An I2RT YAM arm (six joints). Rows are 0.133 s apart.
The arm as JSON. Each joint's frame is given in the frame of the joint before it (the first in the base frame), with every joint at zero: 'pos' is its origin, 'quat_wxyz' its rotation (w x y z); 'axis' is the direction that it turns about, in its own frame. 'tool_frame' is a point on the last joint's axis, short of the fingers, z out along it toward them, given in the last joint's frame.
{
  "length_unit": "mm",
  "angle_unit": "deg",
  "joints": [
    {
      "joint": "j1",
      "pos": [
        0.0,
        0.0,
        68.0
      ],
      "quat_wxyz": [
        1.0,
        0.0,
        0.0,
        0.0
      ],
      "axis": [
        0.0,
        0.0,
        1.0
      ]
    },
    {
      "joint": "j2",
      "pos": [
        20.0,
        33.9,
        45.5
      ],
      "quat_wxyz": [
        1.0,
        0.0,
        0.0,
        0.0
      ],
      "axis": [
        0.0,
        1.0,
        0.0
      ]
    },
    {
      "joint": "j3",
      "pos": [
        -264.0,
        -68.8,
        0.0
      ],
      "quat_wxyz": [
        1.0,
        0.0,
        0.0,
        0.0
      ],
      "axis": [
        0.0,
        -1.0,
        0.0
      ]
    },
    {
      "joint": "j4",
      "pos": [
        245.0,
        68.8,
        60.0
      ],
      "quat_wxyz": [
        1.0,
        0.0,
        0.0,
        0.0
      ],
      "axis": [
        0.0,
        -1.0,
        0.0
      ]
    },
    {
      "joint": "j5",
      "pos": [
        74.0,
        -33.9,
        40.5
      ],
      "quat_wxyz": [
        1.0,
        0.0,
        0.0,
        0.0
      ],
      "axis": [
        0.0,
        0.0,
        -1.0
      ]
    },
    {
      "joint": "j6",
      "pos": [
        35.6,
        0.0,
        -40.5
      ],
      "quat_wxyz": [
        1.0,
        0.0,
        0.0,
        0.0
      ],
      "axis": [
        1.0,
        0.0,
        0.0
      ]
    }
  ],
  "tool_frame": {
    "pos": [
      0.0,
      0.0,
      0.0
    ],
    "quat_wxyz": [
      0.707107,
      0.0,
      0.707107,
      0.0
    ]
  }
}
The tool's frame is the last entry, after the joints.
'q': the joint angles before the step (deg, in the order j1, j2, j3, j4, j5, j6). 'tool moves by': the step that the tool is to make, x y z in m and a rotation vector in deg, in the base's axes. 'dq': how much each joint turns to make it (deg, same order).
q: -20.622 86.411 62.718 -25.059 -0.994 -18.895
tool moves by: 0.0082 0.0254 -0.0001 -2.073 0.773 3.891
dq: 4.981 0.001 0.003 -0.089 2.380 -0.636
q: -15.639 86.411 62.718 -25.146 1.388 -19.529
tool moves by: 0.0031 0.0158 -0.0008 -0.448 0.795 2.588
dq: 2.923 0.008 0.010 -0.658 0.695 -0.158
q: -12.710 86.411 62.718 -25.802 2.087 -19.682
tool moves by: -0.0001 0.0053 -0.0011 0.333 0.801 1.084
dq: 0.889 0.002 -0.009 -0.841 -0.244 -0.049
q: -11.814 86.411 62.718 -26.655 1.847 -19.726
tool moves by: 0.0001 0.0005 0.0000 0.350 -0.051 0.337
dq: 0.040 0.003 0.011 -0.029 -0.462 -0.004
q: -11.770 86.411 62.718 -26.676 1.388 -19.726
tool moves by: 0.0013 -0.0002 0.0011 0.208 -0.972 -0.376
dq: 0.005 0.000 0.000 0.897 -0.062 0.551
